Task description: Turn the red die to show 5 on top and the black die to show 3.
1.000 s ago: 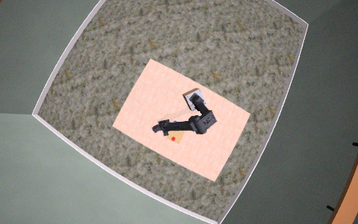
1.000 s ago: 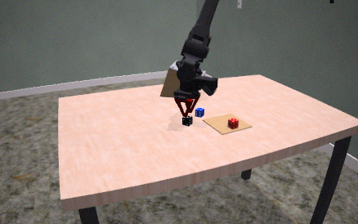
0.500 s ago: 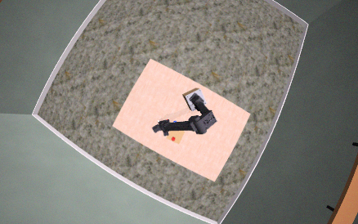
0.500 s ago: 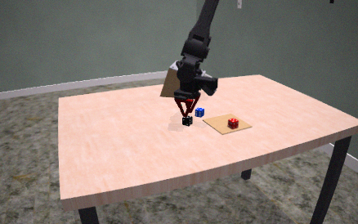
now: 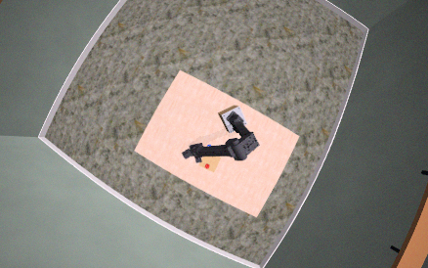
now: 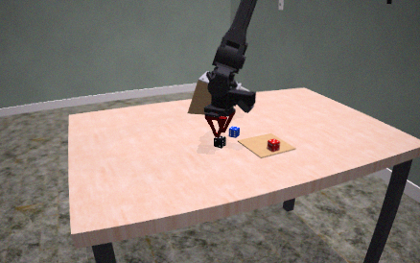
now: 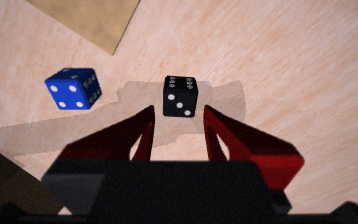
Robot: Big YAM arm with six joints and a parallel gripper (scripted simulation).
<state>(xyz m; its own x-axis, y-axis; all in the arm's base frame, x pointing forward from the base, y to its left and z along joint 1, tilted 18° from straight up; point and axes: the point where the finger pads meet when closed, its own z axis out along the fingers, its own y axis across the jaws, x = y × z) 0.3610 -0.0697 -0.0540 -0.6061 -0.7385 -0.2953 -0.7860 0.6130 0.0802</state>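
Now: the black die 3 cm below my hand. The rest, counted from my hand: red die: 16 cm to the left, 7 cm ahead, 3 cm below; blue die: 7 cm to the left, 7 cm behind, 3 cm below; tan mat: 15 cm to the left, 4 cm below, 2 cm ahead.
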